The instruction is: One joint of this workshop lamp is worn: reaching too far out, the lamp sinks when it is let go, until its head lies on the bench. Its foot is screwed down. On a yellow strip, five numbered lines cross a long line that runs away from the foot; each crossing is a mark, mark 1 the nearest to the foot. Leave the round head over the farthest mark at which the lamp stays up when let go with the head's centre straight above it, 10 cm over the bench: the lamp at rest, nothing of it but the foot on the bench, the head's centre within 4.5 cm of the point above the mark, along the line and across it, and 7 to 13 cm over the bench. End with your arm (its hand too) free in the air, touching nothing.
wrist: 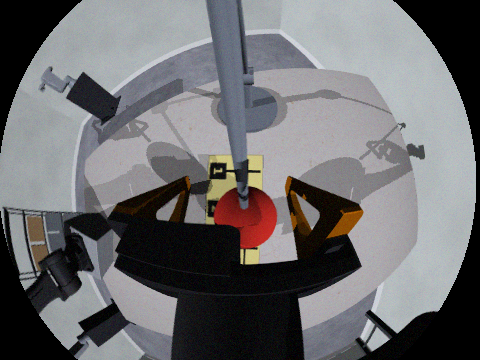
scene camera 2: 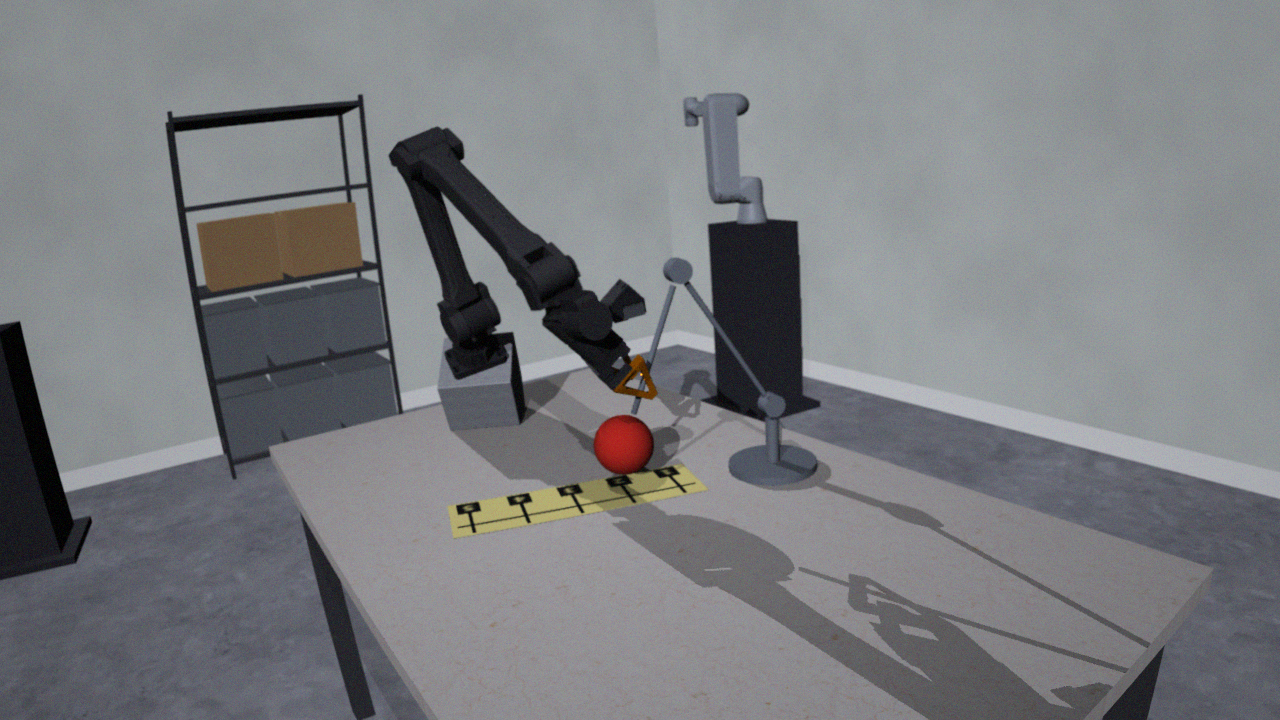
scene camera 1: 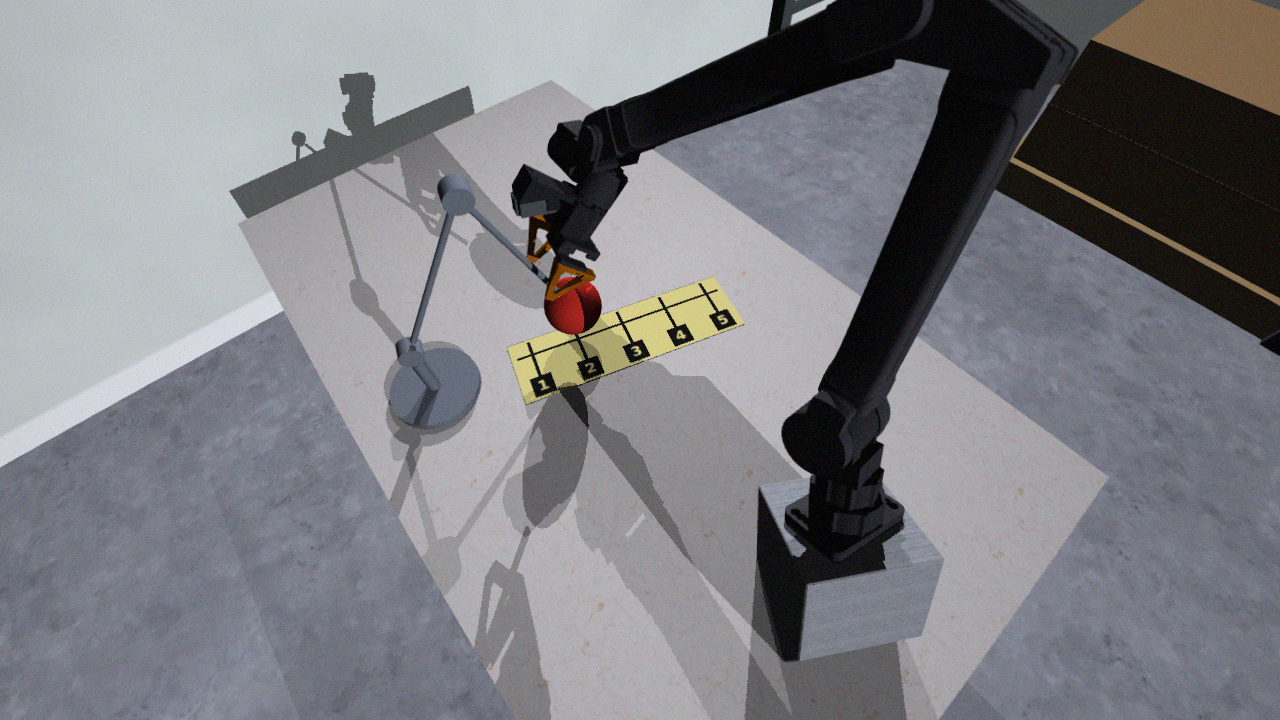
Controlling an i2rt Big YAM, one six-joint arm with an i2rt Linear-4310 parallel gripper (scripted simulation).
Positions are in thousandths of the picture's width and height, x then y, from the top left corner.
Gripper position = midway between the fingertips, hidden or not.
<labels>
my gripper: wrist 495, 504; scene camera 2 504, 537; scene camera 1 421, 388
</labels>
